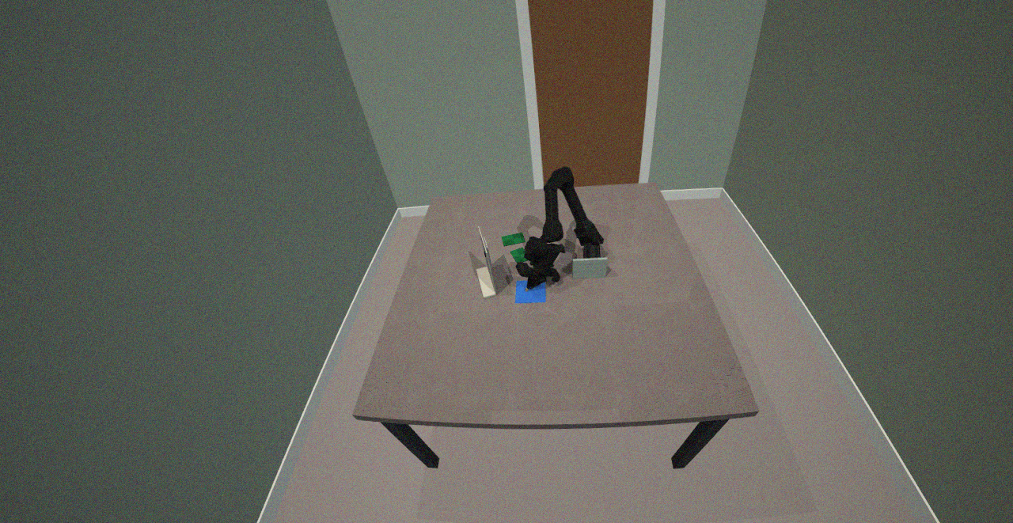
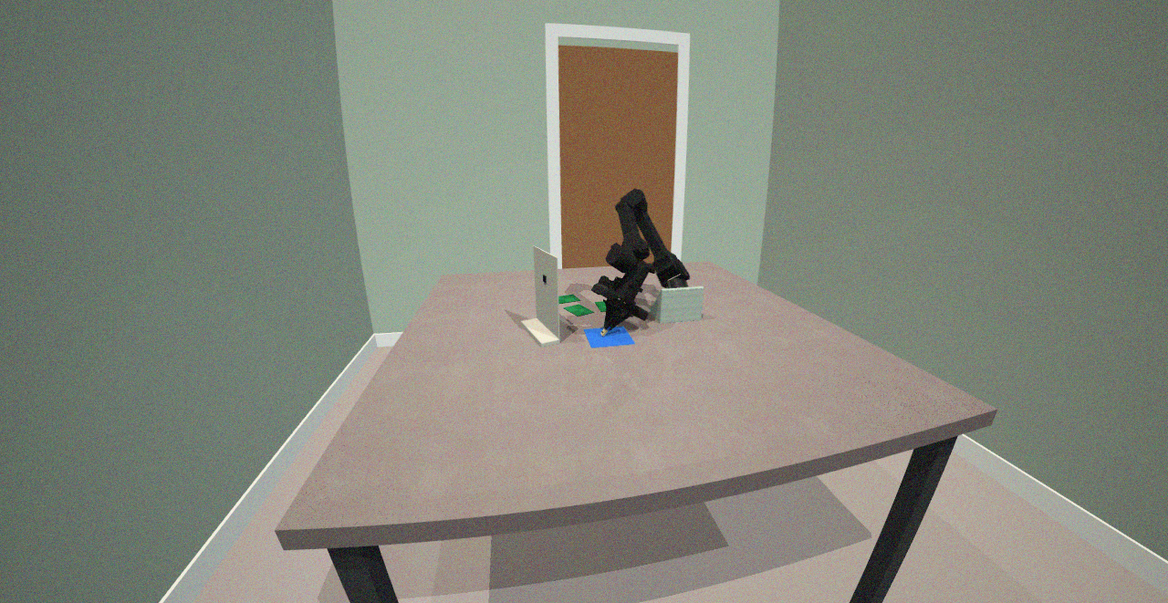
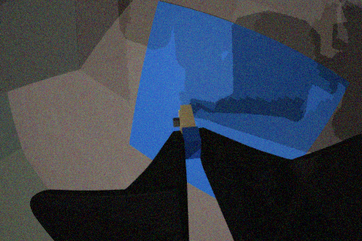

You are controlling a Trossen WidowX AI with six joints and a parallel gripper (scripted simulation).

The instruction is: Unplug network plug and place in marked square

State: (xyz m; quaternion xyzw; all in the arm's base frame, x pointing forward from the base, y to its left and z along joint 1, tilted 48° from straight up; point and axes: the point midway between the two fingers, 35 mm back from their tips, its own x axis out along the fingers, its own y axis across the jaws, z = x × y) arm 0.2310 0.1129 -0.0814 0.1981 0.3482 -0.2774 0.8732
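Right now the network plug is 1 cm ahead of my gripper tip. The rest, counted from my gripper tip: blue marked square (2 cm below, 1 cm behind); upright panel (17 cm ahead, 8 cm above, 4 cm to the right).
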